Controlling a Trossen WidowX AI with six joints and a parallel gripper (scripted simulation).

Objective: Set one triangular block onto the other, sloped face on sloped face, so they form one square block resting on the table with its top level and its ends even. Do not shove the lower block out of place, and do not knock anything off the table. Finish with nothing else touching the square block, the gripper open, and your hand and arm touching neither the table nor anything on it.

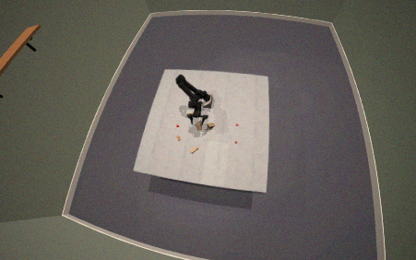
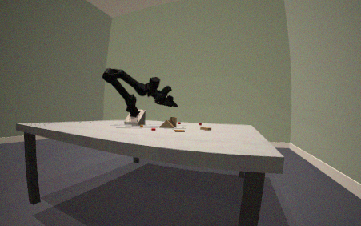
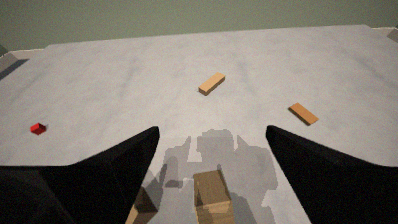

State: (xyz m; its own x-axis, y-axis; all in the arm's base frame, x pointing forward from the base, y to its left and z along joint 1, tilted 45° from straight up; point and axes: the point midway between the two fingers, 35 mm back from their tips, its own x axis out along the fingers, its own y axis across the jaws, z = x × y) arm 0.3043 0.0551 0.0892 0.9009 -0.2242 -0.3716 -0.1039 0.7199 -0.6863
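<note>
Now: the orange piece 160 mm behind my gripper tip, 130 mm below it and 120 mm to the right of it.
</note>
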